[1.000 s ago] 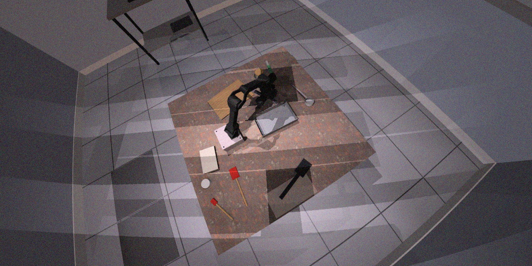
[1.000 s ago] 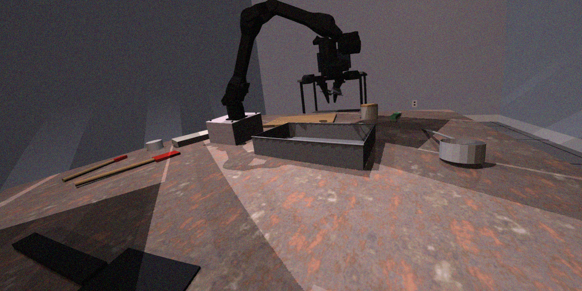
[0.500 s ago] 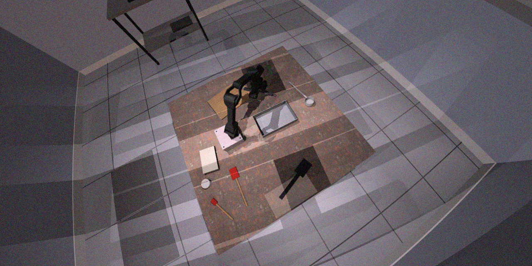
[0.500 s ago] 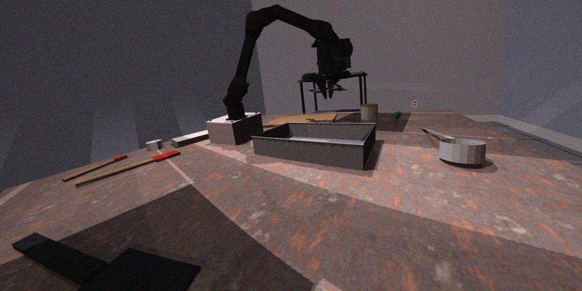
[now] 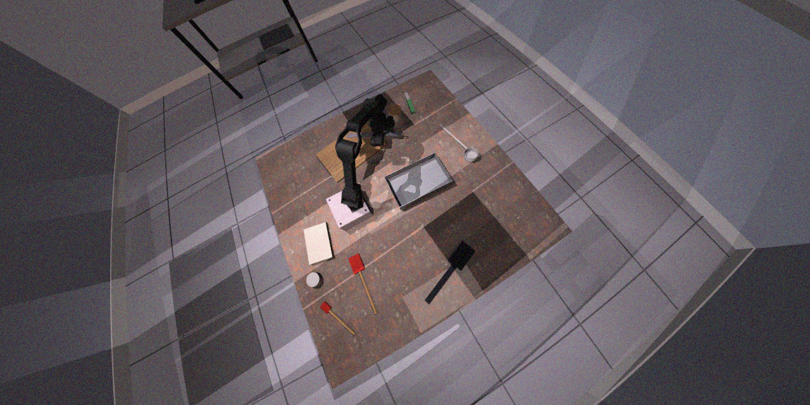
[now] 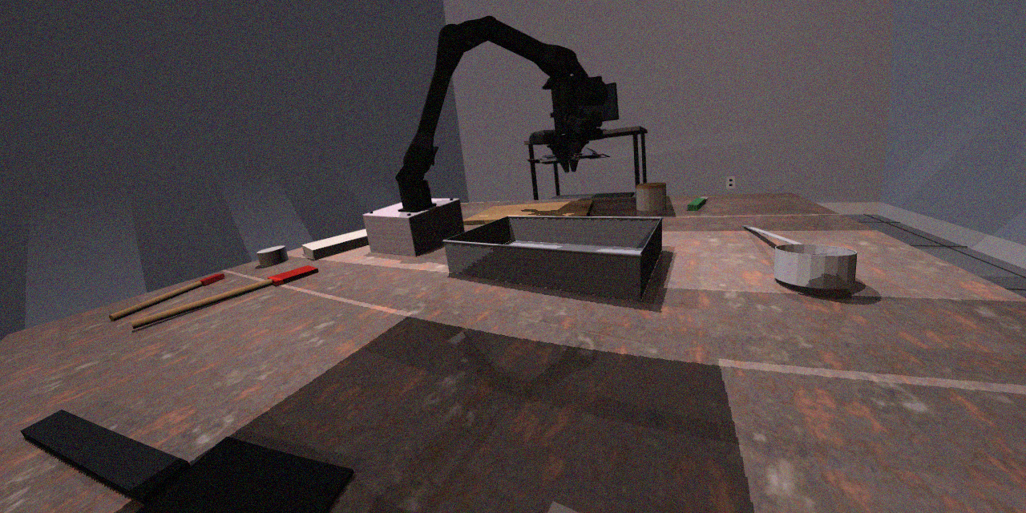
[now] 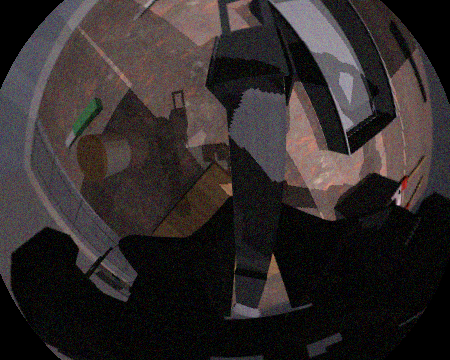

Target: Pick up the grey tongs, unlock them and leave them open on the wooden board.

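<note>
My gripper tip is 170 mm past the wooden board, 120 mm above it and 110 mm to the right of it. From my gripper tip the other things lie so: green object (300 mm ahead, 230 mm to the left, 120 mm below); roasting tin (280 mm to the right, 100 mm below, 60 mm ahead); brown jar (170 mm to the left, 170 mm ahead, 90 mm below).
</note>
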